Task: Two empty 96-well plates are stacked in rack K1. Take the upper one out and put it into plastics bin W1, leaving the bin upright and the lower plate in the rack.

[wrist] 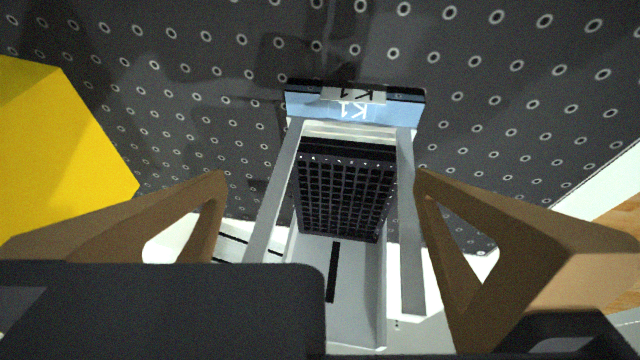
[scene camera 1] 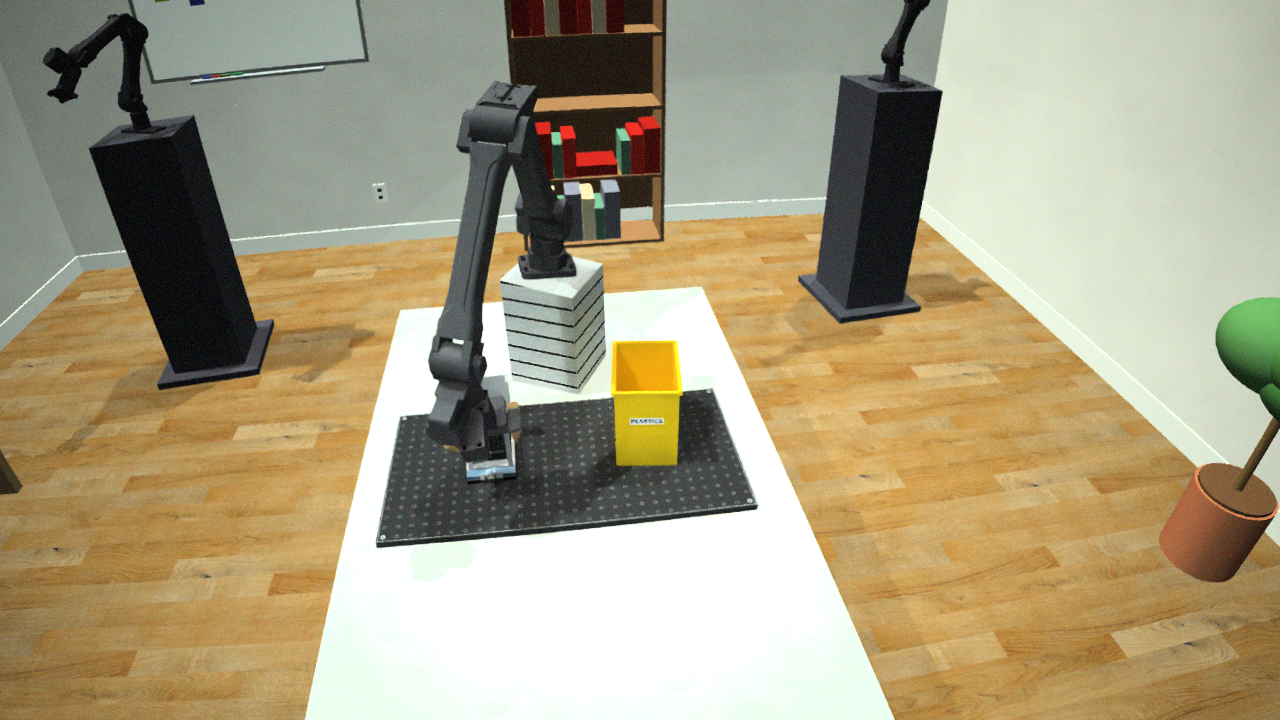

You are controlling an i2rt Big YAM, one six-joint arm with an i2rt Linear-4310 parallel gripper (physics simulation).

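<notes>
Rack K1 (scene camera 1: 491, 471) (wrist: 411, 225) is a grey frame with a blue labelled front, on the left part of the perforated board. The upper 96-well plate (wrist: 345, 197) is black and sits between the rack's side rails in the wrist view; the lower plate cannot be told apart. My gripper (scene camera 1: 483, 431) (wrist: 320, 178) is open and empty, its brown fingers wide apart, one on each side of the rack and outside its rails. In the scene view the gripper hides most of the rack. Bin W1 (scene camera 1: 646, 438) (wrist: 65, 145), yellow and labelled PLASTICS, stands upright to the right of the rack in the scene view.
The black perforated board (scene camera 1: 572, 501) (wrist: 200, 100) lies on the white table (scene camera 1: 572, 626). A striped white block (scene camera 1: 553, 331) under the arm's base stands behind the board. The bin's tall rim stands above the rack's height, beside the arm.
</notes>
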